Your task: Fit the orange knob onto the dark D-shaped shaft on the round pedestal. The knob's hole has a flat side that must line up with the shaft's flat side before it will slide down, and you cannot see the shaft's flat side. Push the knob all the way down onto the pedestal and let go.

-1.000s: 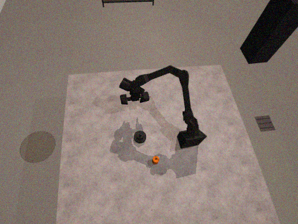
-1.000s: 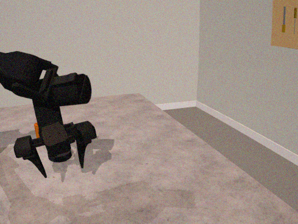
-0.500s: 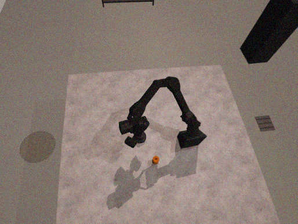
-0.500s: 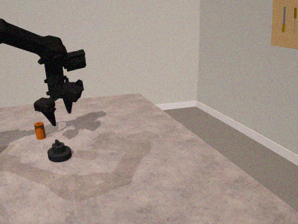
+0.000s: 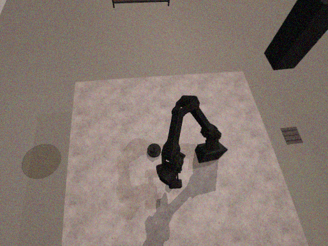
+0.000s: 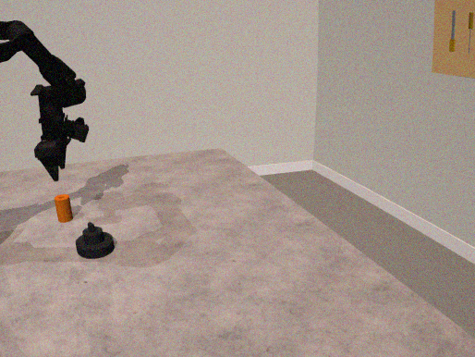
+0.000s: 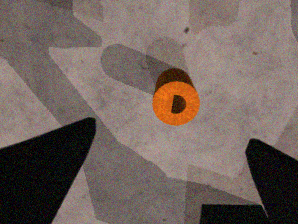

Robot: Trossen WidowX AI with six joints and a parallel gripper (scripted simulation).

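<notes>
Now: the orange knob 9 cm below my gripper tip. From my gripper tip the other things lie so: dark round pedestal (18 cm to the right, 9 cm below, 7 cm ahead).
</notes>
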